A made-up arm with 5 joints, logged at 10 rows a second.
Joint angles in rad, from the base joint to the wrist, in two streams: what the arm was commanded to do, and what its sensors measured. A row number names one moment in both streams.
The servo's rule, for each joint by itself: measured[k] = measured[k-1] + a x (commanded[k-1-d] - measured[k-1]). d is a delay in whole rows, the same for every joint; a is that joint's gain. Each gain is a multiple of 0.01, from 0.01 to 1. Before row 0 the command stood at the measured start. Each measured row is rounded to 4 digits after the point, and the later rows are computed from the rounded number. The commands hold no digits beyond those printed.
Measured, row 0:
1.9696 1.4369 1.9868 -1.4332 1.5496
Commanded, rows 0 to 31:
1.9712 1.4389 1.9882 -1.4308 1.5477
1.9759 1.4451 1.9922 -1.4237 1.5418
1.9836 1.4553 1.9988 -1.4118 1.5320
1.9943 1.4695 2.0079 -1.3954 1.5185
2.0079 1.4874 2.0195 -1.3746 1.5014
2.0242 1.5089 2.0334 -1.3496 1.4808
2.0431 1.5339 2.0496 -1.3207 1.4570
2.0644 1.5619 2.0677 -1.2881 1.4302
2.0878 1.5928 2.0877 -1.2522 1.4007
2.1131 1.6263 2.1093 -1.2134 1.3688
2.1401 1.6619 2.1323 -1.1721 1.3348
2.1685 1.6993 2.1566 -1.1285 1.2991
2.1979 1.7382 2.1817 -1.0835 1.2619
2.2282 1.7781 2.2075 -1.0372 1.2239
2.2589 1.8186 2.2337 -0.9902 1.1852
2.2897 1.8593 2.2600 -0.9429 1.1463
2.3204 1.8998 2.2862 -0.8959 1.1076
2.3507 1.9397 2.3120 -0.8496 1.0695
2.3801 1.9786 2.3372 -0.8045 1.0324
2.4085 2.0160 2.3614 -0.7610 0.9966
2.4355 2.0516 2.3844 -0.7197 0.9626
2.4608 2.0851 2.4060 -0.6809 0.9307
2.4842 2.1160 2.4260 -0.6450 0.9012
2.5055 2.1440 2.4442 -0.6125 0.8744
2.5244 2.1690 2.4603 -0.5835 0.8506
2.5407 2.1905 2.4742 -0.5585 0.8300
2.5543 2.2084 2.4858 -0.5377 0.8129
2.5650 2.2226 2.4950 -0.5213 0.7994
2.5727 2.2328 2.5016 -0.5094 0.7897
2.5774 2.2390 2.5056 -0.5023 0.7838
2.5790 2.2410 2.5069 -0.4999 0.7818
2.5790 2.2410 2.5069 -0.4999 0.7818
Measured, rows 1 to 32:
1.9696 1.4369 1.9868 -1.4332 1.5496
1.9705 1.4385 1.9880 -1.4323 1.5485
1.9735 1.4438 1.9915 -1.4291 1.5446
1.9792 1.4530 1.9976 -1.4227 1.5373
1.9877 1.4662 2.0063 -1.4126 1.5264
1.9990 1.4832 2.0174 -1.3985 1.5119
2.0131 1.5038 2.0308 -1.3804 1.4939
2.0299 1.5279 2.0466 -1.3583 1.4725
2.0492 1.5551 2.0643 -1.3323 1.4480
2.0708 1.5853 2.0840 -1.3027 1.4206
2.0945 1.6181 2.1053 -1.2697 1.3906
2.1200 1.6531 2.1280 -1.2336 1.3582
2.1472 1.6901 2.1520 -1.1947 1.3239
2.1756 1.7286 2.1769 -1.1536 1.2879
2.2051 1.7682 2.2026 -1.1105 1.2508
2.2352 1.8085 2.2287 -1.0660 1.2128
2.2657 1.8491 2.2550 -1.0205 1.1742
2.2963 1.8897 2.2812 -0.9744 1.1356
2.3268 1.9297 2.3071 -0.9282 1.0973
2.3566 1.9688 2.3324 -0.8824 1.0597
2.3857 2.0066 2.3568 -0.8375 1.0231
2.4136 2.0426 2.3800 -0.7939 0.9880
2.4400 2.0766 2.4018 -0.7521 0.9548
2.4648 2.1081 2.4221 -0.7125 0.9237
2.4876 2.1368 2.4407 -0.6755 0.8951
2.5082 2.1626 2.4572 -0.6415 0.8693
2.5264 2.1849 2.4715 -0.6108 0.8465
2.5420 2.2037 2.4835 -0.5838 0.8270
2.5549 2.2188 2.4932 -0.5607 0.8110
2.5649 2.2300 2.5003 -0.5417 0.7986
2.5719 2.2372 2.5048 -0.5271 0.7900
2.5759 2.2402 2.5066 -0.5170 0.7852
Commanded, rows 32 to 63:
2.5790 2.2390 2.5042 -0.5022 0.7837
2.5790 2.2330 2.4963 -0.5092 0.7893
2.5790 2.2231 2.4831 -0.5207 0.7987
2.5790 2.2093 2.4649 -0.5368 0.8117
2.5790 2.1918 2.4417 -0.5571 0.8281
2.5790 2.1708 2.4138 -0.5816 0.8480
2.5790 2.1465 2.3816 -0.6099 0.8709
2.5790 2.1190 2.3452 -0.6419 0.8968
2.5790 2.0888 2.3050 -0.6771 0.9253
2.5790 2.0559 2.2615 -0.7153 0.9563
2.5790 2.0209 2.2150 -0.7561 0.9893
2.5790 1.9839 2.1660 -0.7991 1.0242
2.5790 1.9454 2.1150 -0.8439 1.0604
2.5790 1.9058 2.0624 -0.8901 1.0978
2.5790 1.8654 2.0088 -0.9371 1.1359
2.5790 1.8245 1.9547 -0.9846 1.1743
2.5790 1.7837 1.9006 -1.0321 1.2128
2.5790 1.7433 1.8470 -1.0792 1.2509
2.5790 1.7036 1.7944 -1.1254 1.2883
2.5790 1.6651 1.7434 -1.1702 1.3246
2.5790 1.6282 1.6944 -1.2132 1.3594
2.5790 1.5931 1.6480 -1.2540 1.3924
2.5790 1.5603 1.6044 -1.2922 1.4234
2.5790 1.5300 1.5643 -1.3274 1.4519
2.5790 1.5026 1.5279 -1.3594 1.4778
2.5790 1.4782 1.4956 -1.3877 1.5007
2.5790 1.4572 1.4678 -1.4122 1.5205
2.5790 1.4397 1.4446 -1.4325 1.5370
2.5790 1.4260 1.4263 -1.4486 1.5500
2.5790 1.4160 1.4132 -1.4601 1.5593
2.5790 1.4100 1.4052 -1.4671 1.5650
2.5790 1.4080 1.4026 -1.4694 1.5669
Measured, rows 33 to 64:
2.5776 2.2408 2.5069 -0.5107 0.7832
2.5784 2.2394 2.5046 -0.5076 0.7835
2.5787 2.2343 2.4976 -0.5082 0.7869
2.5789 2.2253 2.4854 -0.5128 0.7937
2.5790 2.2125 2.4682 -0.5217 0.8041
2.5790 2.1959 2.4459 -0.5348 0.8180
2.5790 2.1758 2.4189 -0.5521 0.8354
2.5790 2.1524 2.3876 -0.5735 0.8560
2.5790 2.1257 2.3520 -0.5988 0.8797
2.5790 2.0962 2.3125 -0.6278 0.9061
2.5790 2.0640 2.2697 -0.6602 0.9352
2.5790 2.0295 2.2238 -0.6957 0.9666
2.5790 1.9930 2.1752 -0.7340 1.0000
2.5790 1.9549 2.1246 -0.7747 1.0350
2.5790 1.9156 2.0724 -0.8174 1.0714
2.5790 1.8754 2.0190 -0.8617 1.1088
2.5790 1.8347 1.9650 -0.9072 1.1468
2.5790 1.7939 1.9109 -0.9534 1.1851
2.5790 1.7534 1.8572 -0.9999 1.2233
2.5790 1.7136 1.8044 -1.0463 1.2610
2.5790 1.6748 1.7532 -1.0921 1.2979
2.5790 1.6375 1.7038 -1.1369 1.3336
2.5790 1.6020 1.6569 -1.1802 1.3677
2.5790 1.5686 1.6128 -1.2216 1.4000
2.5790 1.5377 1.5721 -1.2607 1.4301
2.5790 1.5096 1.5350 -1.2972 1.4578
2.5790 1.4845 1.5019 -1.3307 1.4827
2.5790 1.4627 1.4733 -1.3609 1.5046
2.5790 1.4443 1.4492 -1.3874 1.5234
2.5790 1.4297 1.4300 -1.4100 1.5388
2.5790 1.4187 1.4159 -1.4285 1.5507
2.5790 1.4117 1.4069 -1.4428 1.5590

